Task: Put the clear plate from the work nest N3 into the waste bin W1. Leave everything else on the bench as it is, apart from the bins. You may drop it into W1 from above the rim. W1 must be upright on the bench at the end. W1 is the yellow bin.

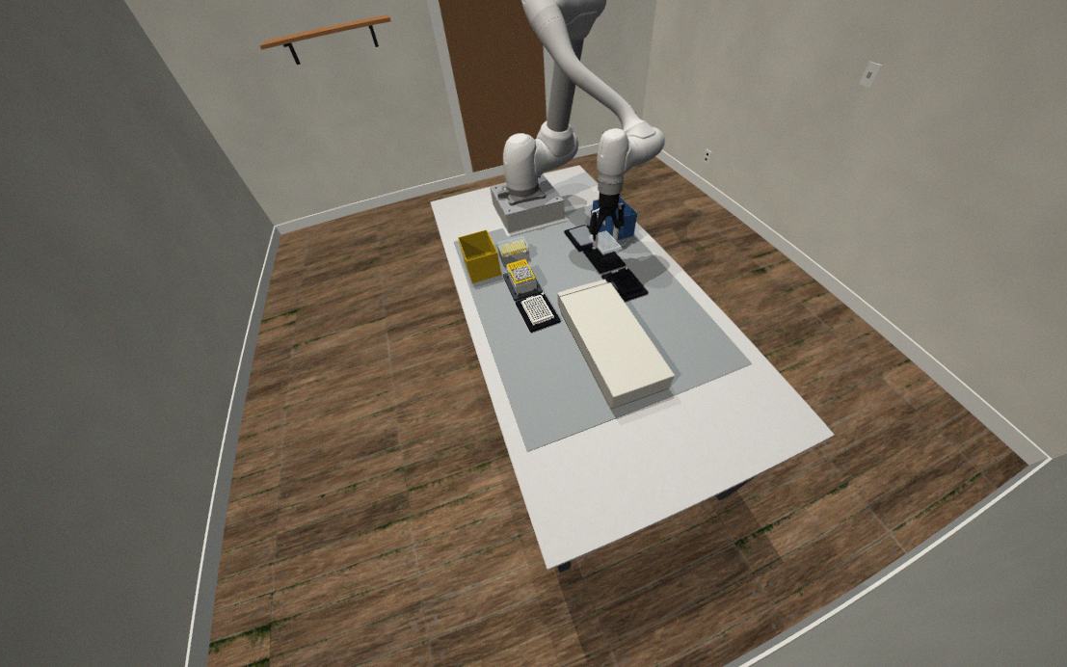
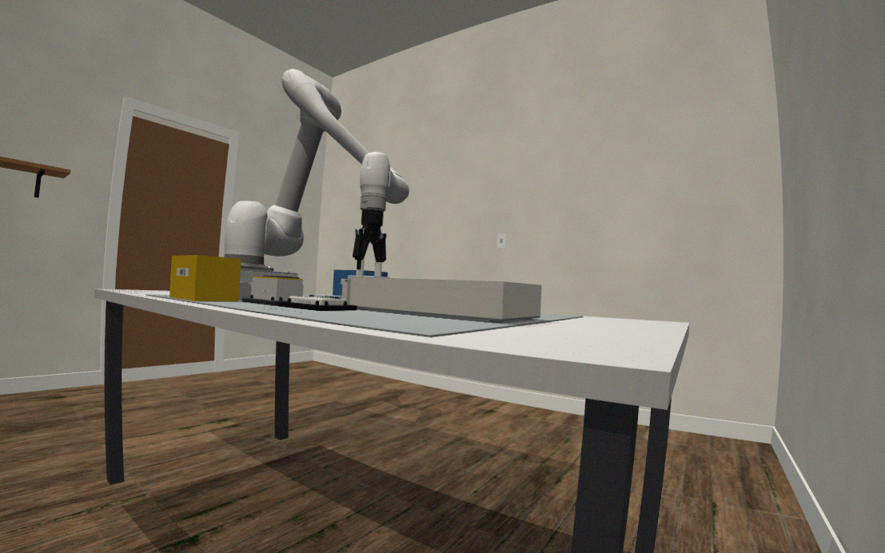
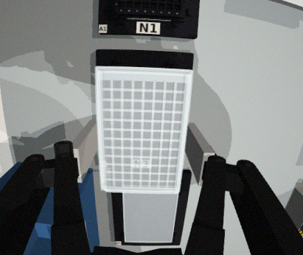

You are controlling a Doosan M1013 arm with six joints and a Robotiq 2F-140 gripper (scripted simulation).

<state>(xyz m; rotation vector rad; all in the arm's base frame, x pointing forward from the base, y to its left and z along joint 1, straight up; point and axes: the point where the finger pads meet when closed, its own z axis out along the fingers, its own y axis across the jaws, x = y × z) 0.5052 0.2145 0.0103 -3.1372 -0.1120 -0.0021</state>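
My hand is 15 cm past the yellow bin W1, 51 cm to the left of it and 7 cm above it. Round my hand: yellow tip rack 2 cm ahead, 38 cm to the right, 5 cm below; then clear plate 2 cm below; then blue bin 19 cm behind, 13 cm to the left, 7 cm below.
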